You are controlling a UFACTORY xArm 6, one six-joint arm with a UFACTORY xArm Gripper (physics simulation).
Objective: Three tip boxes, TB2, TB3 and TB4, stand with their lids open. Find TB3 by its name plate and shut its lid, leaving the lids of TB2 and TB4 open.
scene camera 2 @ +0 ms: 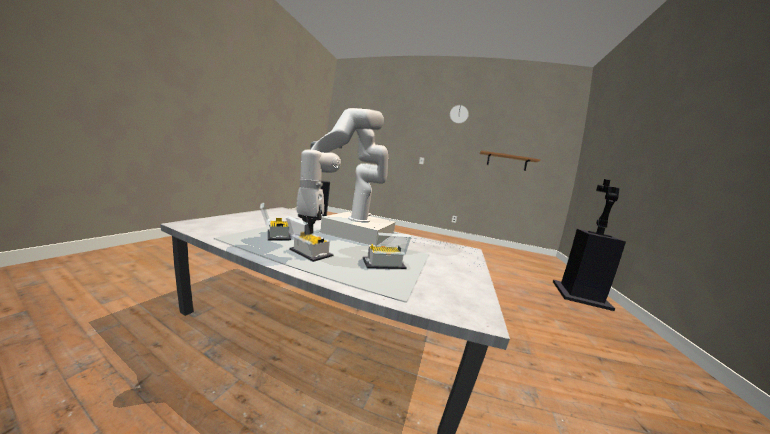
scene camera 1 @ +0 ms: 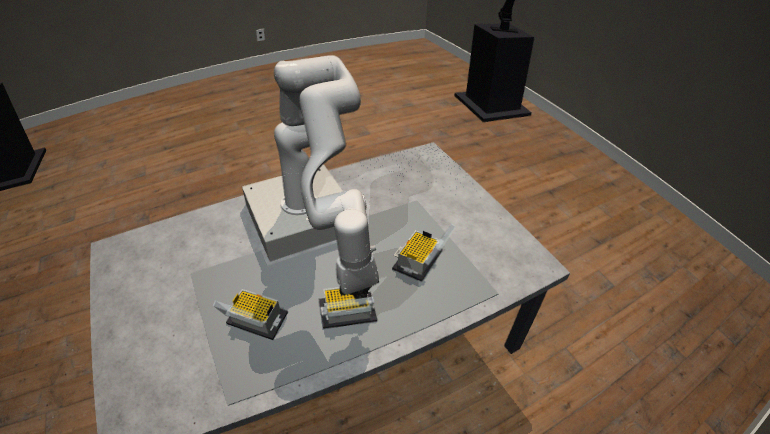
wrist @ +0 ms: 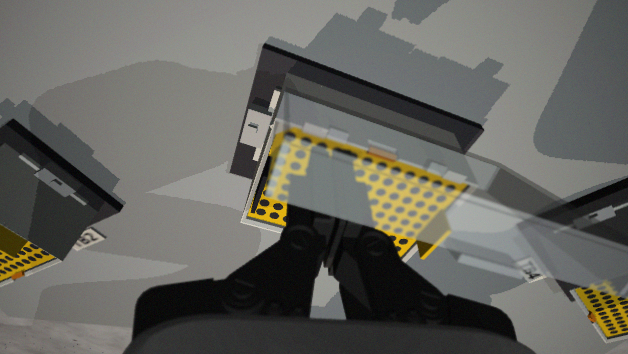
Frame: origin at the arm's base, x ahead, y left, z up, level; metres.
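Where they show: gripper, fingertip midpoint: (scene camera 2: 308, 234) (scene camera 1: 361, 301) (wrist: 324, 173); arm's base, origin of the base link: (scene camera 2: 359, 219) (scene camera 1: 299, 203).
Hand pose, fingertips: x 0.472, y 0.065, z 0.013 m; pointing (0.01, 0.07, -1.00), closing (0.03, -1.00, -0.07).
Observation:
Things, the pixels of their top centre, and the offset from my fingertips. "spot": a spot on its surface instead. Level surfaces: height alone.
- middle tip box, middle of its top: (wrist: 343, 223) (scene camera 1: 346, 293) (scene camera 2: 314, 236) dx -0.061, dy -0.025, dz -0.028 m
- Box TB2, middle of its top: (scene camera 1: 419, 243) (scene camera 2: 386, 246) dx -0.169, dy +0.248, dz -0.019 m
- box TB4, middle of its top: (scene camera 1: 252, 302) (scene camera 2: 279, 220) dx -0.102, dy -0.288, dz -0.019 m
- grey mat, its level: dz -0.093 m
- table, its level: dz -0.096 m
- TB2's raised lid, surface spot: (scene camera 1: 446, 237) spot: dx -0.104, dy +0.299, dz +0.049 m
- TB4's raised lid, surface spot: (scene camera 1: 221, 307) spot: dx -0.055, dy -0.367, dz +0.048 m
The middle tip box (scene camera 1: 347, 318) (scene camera 2: 312, 248) (wrist: 269, 212) has a yellow rack; it stands between TB2 and TB4, its own plate unreadable. Its clear lid (scene camera 1: 345, 311) (wrist: 450, 215) is open, hinged at the side away from the robot base. My gripper (scene camera 1: 361, 294) (scene camera 2: 308, 230) (wrist: 331, 175) is shut and empty, low over this rack; its fingertips show through the lid in the wrist view, contact unclear. Box TB2 (scene camera 1: 418, 250) (scene camera 2: 385, 258) (wrist: 25, 262), with its plate (wrist: 89, 238), and box TB4 (scene camera 1: 252, 310) (scene camera 2: 278, 232) (wrist: 612, 312) have open lids.
The boxes stand on a grey mat (scene camera 1: 215, 355) (scene camera 2: 396, 285) on the table (scene camera 1: 129, 334) (scene camera 2: 458, 301). The robot's base block (scene camera 1: 269, 215) (scene camera 2: 358, 231) stands behind them. TB2's raised lid (scene camera 1: 446, 237) and TB4's raised lid (scene camera 1: 221, 307) stick out at the sides.

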